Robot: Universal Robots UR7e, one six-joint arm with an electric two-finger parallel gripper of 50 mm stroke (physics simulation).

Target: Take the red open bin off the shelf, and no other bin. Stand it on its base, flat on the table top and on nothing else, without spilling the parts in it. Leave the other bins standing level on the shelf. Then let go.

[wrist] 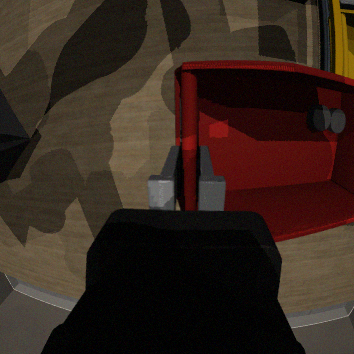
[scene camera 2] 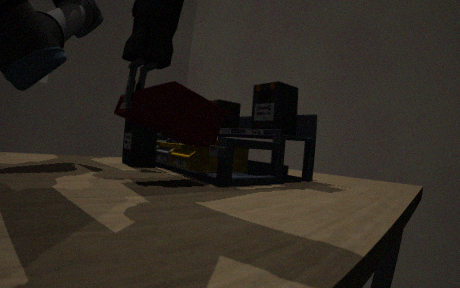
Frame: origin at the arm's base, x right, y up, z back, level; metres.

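Seen in the pictures: gripper, between the fingertips: (wrist: 189,160) (scene camera 2: 131,102).
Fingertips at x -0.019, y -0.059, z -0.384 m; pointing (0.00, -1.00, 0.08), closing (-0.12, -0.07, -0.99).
Observation:
Pixels of each thing's top centre, then the offset from my fingertips to it. "*": a spot on its surface instead. Level surfaces: height alone.
- red open bin, centre of its top: (wrist: 326,164) (scene camera 2: 172,86) dx -0.023, dy +0.042, dz -0.078 m
- table top, height of its surface: dy -0.129 m
- shelf, a spot on its surface: (scene camera 2: 224,165) * dx +0.052, dy -0.091, dz -0.156 m
- dark box, centre of its top: (scene camera 2: 220,102) dx -0.261, dy +0.070, dz -0.331 m
- tall black box, centre of its top: (scene camera 2: 141,114) dx -0.240, dy +0.003, dz -0.083 m
The red open bin (scene camera 2: 175,112) (wrist: 270,162) hangs above the table top (scene camera 2: 165,235) (wrist: 135,145). In the scene view it is tilted, with its gripped front end higher and its far end lower, beside the shelf's near end. I cannot tell whether it touches the shelf (scene camera 2: 224,165). Two grey round parts (wrist: 326,119) lie inside, toward the far end. My gripper (scene camera 2: 133,100) (wrist: 189,160) is shut on the bin's front rim, one finger on each side of it. The bin's base is hidden in the wrist view.
Yellow bins (scene camera 2: 200,157) (wrist: 345,45) stand on the shelf's lower level. A black box (scene camera 2: 282,107) with a label stands on its upper level, and another dark box (scene camera 2: 229,111) shows behind the red bin. A tall black box (scene camera 2: 140,146) stands at the left, partly behind the red bin.

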